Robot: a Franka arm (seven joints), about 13 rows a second.
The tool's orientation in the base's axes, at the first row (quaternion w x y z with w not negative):
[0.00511, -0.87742, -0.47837, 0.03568]
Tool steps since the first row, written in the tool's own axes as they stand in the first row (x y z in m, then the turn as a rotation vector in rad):
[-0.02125, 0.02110, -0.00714, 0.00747, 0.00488, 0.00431]
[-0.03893, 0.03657, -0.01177, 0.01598, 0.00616, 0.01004]
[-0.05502, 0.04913, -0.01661, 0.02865, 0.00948, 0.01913]
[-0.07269, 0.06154, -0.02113, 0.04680, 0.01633, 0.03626]
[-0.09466, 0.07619, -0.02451, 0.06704, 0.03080, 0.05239]
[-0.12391, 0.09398, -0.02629, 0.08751, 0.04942, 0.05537]
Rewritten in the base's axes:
[0.00672, -0.02911, 0.00744, 0.00784, 0.00352, -0.00494]
[0.01047, -0.05223, 0.01241, 0.01312, 0.00983, -0.01120]
[0.01265, -0.07243, 0.01763, 0.02213, 0.01844, -0.02114]
[0.01383, -0.09389, 0.02262, 0.03652, 0.02954, -0.03957]
[0.01449, -0.12020, 0.02663, 0.05849, 0.03828, -0.05745]
[0.01375, -0.15436, 0.02932, 0.08497, 0.04530, -0.06241]

